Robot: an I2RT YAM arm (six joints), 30 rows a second.
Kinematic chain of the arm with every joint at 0, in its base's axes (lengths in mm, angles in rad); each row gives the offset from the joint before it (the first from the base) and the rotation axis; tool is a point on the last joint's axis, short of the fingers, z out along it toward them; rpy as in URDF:
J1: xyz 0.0 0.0 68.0 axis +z
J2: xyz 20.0 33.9 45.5 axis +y
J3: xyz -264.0 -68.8 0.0 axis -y
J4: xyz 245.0 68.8 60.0 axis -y
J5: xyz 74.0 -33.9 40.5 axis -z
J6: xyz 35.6 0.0 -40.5 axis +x
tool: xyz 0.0 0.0 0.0 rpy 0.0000 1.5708 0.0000
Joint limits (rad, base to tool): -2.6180..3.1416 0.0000..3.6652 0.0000..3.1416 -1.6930..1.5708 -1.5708..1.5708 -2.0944..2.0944
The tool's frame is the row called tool.
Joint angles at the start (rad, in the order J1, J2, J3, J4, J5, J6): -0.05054 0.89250 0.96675 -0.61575 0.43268 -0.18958
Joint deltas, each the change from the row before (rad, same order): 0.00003 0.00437 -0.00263 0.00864 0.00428 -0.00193; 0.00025 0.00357 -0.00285 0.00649 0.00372 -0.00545; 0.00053 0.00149 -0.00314 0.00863 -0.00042 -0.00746; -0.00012 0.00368 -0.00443 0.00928 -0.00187 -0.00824; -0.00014 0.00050 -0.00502 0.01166 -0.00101 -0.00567; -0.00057 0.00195 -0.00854 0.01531 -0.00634 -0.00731; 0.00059 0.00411 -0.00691 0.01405 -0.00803 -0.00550; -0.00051 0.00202 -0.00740 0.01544 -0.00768 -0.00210
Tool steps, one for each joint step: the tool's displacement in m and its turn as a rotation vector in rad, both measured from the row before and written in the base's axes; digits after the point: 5 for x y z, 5 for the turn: 0.00147 -0.00021 -0.00078 -0.00374 -0.00064 -0.00274; 0.00118 -0.00013 -0.00092 -0.00602 0.00255 -0.00041; 0.00089 0.00007 -0.00051 -0.00561 -0.00054 0.00435; 0.00144 -0.00003 -0.00127 -0.00534 0.00260 0.00529; 0.00084 -0.00004 -0.00070 -0.00410 -0.00354 0.00333; 0.00146 0.00002 -0.00183 -0.00264 -0.00161 0.00824; 0.00188 0.00028 -0.00180 -0.00037 -0.00073 0.01005; 0.00144 0.00008 -0.00147 0.00187 -0.00527 0.00711
